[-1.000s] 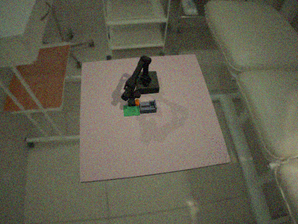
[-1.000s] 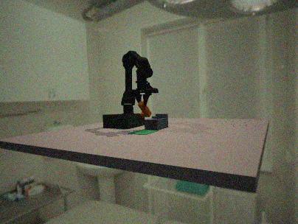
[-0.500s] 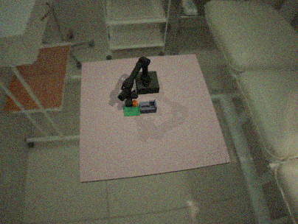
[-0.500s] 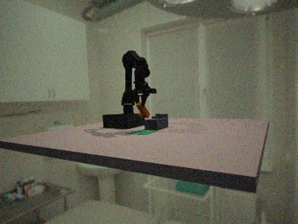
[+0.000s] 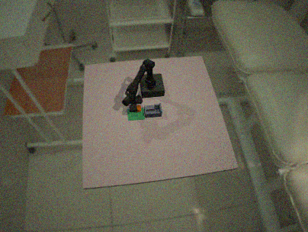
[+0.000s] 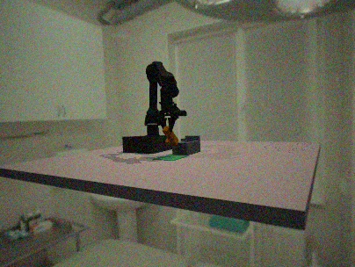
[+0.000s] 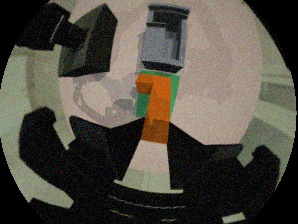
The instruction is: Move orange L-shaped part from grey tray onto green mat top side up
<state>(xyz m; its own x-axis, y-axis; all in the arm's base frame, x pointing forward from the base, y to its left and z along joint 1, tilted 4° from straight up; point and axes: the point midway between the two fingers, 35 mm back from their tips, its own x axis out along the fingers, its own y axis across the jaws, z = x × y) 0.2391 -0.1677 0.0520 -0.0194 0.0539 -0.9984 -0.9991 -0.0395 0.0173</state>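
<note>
Now: gripper tip 2 cm to the right of the green mat and 14 cm above it. Also, from my gripper tip: orange L-shaped part (2 cm behind, 3 cm to the left, 3 cm below).
</note>
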